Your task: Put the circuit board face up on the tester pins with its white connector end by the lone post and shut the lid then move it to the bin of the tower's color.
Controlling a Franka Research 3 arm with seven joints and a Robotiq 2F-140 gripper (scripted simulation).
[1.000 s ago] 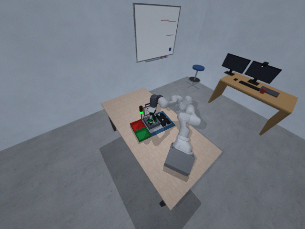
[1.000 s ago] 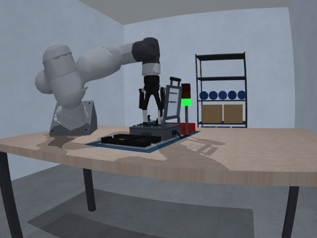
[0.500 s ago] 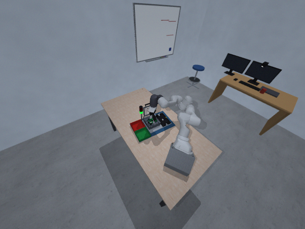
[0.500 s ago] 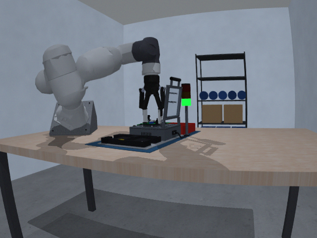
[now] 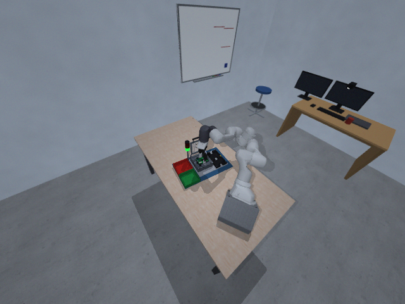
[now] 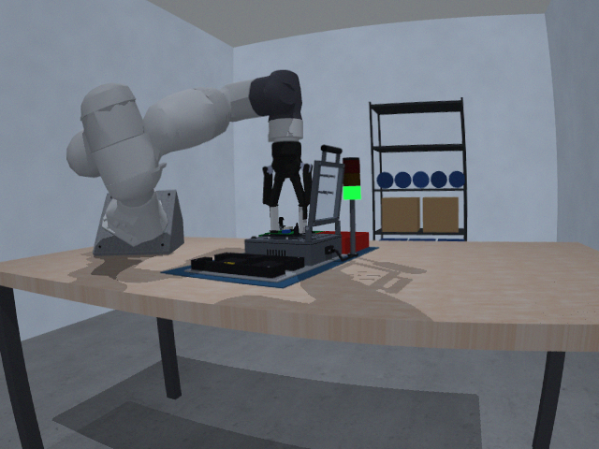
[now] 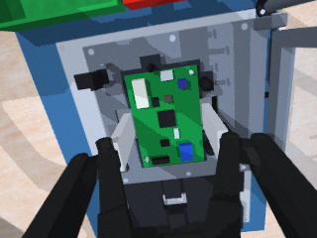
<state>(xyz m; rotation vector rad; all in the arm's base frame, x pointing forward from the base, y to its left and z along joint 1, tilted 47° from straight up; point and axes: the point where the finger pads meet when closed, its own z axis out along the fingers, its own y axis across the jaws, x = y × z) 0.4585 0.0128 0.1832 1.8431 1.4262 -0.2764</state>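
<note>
The green circuit board is 20 mm below my hand. The rest, counted from my hand: tester plate (10 mm ahead, 30 mm below); then tester lid (110 mm ahead, 40 mm to the right, 90 mm above); then black latch hook (40 mm behind, 80 mm to the left, 10 mm below).
</note>
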